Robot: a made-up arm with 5 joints.
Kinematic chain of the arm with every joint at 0, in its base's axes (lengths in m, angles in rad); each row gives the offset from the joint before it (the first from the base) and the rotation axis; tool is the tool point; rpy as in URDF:
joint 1: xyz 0 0 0.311 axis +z
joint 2: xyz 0 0 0 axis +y
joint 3: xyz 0.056 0 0.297 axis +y
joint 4: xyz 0.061 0 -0.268 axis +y
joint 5: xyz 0.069 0 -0.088 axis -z
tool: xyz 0 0 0 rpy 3.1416 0 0
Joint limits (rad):
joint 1: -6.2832..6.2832
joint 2: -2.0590..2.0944
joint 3: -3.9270..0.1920
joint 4: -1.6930..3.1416
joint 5: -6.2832..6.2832
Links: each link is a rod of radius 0.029 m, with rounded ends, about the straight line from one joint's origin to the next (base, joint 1, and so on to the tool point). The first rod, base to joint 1, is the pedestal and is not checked.
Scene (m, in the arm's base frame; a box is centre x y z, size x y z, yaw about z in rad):
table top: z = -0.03
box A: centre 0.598 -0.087 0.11 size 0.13 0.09 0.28 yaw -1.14
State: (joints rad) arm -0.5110 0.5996 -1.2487 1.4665 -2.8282
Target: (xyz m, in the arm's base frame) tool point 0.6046 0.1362 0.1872
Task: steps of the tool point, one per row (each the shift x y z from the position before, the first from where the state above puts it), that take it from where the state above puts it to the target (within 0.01 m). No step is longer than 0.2 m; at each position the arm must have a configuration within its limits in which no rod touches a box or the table.
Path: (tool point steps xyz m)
1: 0.0868 0.1029 -0.0465
2: 0.0468 0.1364 -0.0482
3: -0.0054 0.1521 -0.0487
4: 0.0661 -0.0222 0.0420
5: 0.0549 -0.0337 0.0512

